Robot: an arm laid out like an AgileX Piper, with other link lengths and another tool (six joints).
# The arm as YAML. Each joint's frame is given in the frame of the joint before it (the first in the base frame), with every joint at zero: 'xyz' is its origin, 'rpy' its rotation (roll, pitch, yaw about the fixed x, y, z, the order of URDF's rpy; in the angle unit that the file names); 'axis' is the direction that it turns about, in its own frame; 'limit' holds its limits. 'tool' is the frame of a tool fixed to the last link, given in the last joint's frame.
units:
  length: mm
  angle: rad
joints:
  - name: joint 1
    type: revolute
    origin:
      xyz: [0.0, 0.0, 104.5]
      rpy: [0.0, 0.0, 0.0]
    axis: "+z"
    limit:
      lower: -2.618
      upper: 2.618
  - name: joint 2
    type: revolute
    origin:
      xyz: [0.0, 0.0, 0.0]
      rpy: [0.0, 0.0, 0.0]
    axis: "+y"
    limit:
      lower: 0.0
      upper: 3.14
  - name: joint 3
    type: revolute
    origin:
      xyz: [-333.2, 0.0, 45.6]
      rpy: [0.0, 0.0, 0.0]
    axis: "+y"
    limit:
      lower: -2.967
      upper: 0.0
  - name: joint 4
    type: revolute
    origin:
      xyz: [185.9, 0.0, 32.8]
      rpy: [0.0, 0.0, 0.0]
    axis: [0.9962, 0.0, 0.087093]
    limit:
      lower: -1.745
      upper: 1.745
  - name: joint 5
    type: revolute
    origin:
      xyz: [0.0, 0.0, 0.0]
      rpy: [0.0, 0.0, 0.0]
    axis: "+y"
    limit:
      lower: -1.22
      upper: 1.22
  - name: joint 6
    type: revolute
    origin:
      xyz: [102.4, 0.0, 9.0]
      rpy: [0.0, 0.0, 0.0]
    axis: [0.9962, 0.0, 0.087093]
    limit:
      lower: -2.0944
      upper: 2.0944
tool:
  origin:
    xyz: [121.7, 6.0, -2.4]
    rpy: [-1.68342, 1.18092, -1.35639]
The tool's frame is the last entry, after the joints.
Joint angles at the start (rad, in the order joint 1, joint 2, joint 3, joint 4, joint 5, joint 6): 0.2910, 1.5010, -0.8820, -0.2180, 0.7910, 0.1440
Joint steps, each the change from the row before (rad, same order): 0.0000, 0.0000, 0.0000, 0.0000, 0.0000, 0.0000; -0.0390, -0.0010, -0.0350, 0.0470, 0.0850, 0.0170; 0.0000, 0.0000, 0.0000, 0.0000, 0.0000, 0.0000; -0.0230, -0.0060, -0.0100, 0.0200, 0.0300, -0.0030; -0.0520, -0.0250, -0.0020, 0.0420, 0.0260, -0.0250; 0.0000, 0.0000, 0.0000, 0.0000, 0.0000, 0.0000; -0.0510, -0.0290, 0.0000, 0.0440, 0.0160, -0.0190; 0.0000, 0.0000, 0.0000, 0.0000, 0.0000, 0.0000; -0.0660, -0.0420, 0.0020, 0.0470, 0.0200, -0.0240; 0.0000, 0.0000, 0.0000, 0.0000, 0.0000, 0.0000; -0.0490, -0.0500, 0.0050, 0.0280, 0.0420, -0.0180; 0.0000, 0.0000, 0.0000, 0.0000, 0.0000, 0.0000; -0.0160, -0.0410, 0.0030, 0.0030, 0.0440, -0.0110; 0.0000, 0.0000, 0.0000, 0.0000, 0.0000, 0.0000; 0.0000, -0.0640, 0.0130, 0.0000, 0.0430, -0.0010; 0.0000, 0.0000, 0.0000, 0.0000, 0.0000, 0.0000
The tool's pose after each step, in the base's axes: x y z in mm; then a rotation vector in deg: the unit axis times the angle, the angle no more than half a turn. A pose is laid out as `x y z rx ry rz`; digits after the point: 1 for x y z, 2 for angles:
235.4 40.6 141.0 -58.30 161.41 13.52
226.9 35.0 144.5 -50.77 165.76 16.55
226.9 35.0 144.5 -50.77 165.76 16.55
222.9 31.7 146.6 -47.92 167.07 17.81
216.3 25.8 151.2 -43.50 167.63 20.28
216.3 25.8 151.2 -43.50 167.63 20.28
211.2 21.9 156.6 -38.74 167.20 22.86
211.2 21.9 156.6 -38.74 167.20 22.86
204.1 16.0 164.2 -33.21 166.16 25.29
204.1 16.0 164.2 -33.21 166.16 25.29
190.7 11.0 171.6 -29.53 165.89 26.73
190.7 11.0 171.6 -29.53 165.89 26.73
177.4 8.5 176.9 -29.01 166.24 26.86
177.4 8.5 176.9 -29.01 166.24 26.86
159.7 8.6 183.2 -29.18 165.79 26.68
159.7 8.6 183.2 -29.18 165.79 26.68

